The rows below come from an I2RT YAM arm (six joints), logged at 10 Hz.
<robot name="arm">
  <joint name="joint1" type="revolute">
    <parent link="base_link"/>
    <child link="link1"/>
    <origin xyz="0 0 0.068" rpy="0 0 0"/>
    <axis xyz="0 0 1"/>
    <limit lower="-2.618" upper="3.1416"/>
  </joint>
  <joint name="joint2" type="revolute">
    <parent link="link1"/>
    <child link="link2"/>
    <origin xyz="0.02 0.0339 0.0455" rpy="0 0 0"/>
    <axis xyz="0 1 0"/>
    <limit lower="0" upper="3.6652"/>
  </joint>
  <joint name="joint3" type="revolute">
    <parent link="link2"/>
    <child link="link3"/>
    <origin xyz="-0.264 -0.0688 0" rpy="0 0 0"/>
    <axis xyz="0 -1 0"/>
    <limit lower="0" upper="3.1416"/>
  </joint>
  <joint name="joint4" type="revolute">
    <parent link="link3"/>
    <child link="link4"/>
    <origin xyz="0.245 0.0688 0.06" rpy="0 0 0"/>
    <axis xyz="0 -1 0"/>
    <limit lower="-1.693" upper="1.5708"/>
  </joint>
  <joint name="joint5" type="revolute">
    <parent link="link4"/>
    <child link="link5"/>
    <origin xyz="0.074 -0.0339 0.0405" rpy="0 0 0"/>
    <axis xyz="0 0 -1"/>
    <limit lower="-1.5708" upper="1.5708"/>
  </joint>
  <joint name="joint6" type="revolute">
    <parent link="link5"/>
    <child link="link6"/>
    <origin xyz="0.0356 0 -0.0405" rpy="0 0 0"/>
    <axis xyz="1 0 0"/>
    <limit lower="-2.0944" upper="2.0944"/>
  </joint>
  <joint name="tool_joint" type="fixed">
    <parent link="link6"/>
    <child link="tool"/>
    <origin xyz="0 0 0" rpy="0 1.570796 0"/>
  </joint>
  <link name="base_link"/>
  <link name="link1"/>
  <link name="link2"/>
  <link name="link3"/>
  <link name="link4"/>
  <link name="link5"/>
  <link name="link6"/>
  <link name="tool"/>
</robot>
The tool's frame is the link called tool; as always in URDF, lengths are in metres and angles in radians.
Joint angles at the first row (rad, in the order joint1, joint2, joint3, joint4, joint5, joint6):
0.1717, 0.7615, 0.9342, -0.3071, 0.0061, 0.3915
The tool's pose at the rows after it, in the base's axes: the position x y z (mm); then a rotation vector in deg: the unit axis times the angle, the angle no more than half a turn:
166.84 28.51 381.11 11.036 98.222 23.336
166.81 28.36 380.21 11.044 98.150 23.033
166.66 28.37 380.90 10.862 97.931 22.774
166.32 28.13 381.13 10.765 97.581 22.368
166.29 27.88 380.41 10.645 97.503 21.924
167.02 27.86 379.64 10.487 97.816 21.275
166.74 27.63 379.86 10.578 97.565 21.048
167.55 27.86 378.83 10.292 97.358 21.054
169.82 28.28 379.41 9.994 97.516 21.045
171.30 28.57 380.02 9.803 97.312 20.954
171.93 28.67 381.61 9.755 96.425 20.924
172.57 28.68 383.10 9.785 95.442 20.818
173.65 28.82 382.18 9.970 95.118 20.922
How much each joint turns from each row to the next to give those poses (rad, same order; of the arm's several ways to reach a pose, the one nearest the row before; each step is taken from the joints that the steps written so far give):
-0.0007, 0.0015, -0.0030, 0.0015, 0.0023, -0.0040
0.0000, -0.0018, -0.0045, 0.0035, 0.0037, -0.0030
0.0007, -0.0003, 0.0011, 0.0022, 0.0027, -0.0048
0.0000, -0.0023, -0.0020, 0.0053, 0.0047, -0.0055
-0.0007, -0.0017, -0.0038, 0.0031, 0.0035, -0.0060
0.0002, 0.0029, -0.0001, -0.0030, 0.0053, -0.0081
-0.0002, -0.0017, -0.0011, 0.0033, 0.0040, -0.0015
0.0001, 0.0005, -0.0063, 0.0109, -0.0022, -0.0034
-0.0007, 0.0103, 0.0054, 0.0027, -0.0040, -0.0035
0.0002, 0.0059, 0.0020, 0.0076, -0.0001, -0.0033
0.0005, 0.0016, 0.0000, 0.0168, 0.0029, -0.0016
0.0004, 0.0012, -0.0011, 0.0190, 0.0047, -0.0016
0.0001, 0.0017, -0.0061, 0.0131, 0.0016, 0.0029

